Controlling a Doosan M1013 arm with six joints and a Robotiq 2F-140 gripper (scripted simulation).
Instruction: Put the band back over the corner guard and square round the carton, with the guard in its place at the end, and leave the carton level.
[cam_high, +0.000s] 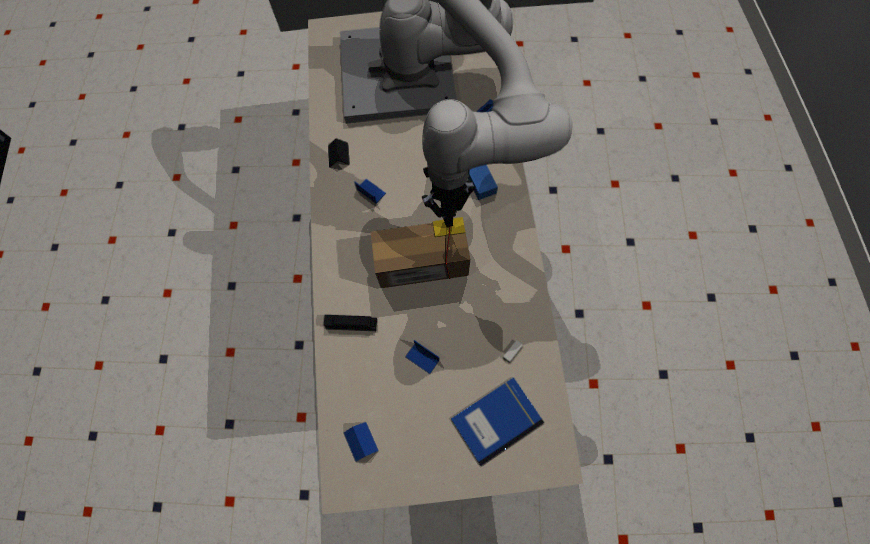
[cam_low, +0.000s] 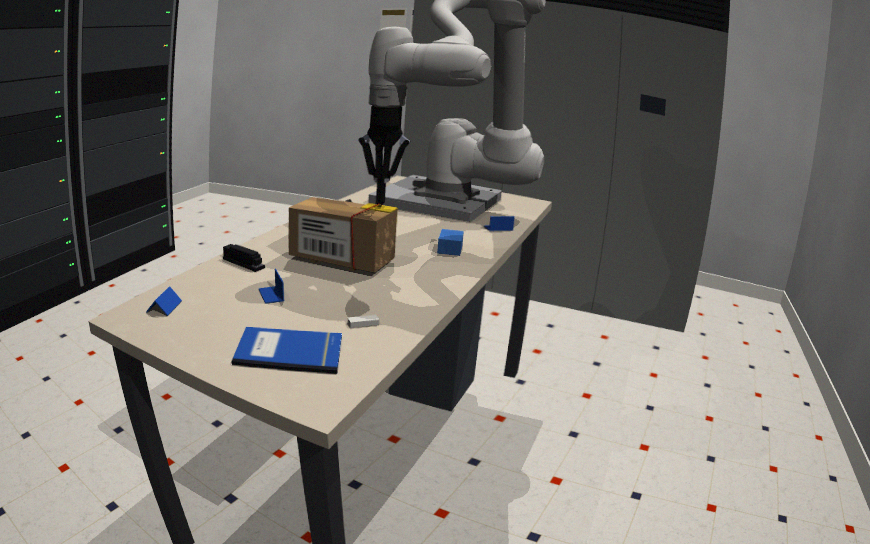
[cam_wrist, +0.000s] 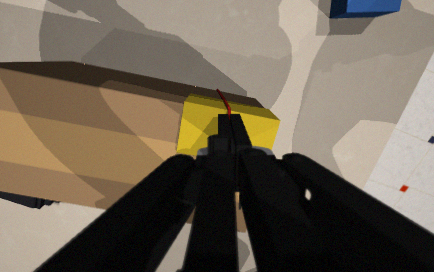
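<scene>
Right now the yellow corner guard is 5 cm below my hand. The rest, counted from my hand: black bar: 29 cm to the right, 21 cm ahead, 16 cm below; blue block: 18 cm behind, 16 cm below, 12 cm to the left; brown carton: 11 cm below, 8 cm to the right, 5 cm ahead.
</scene>
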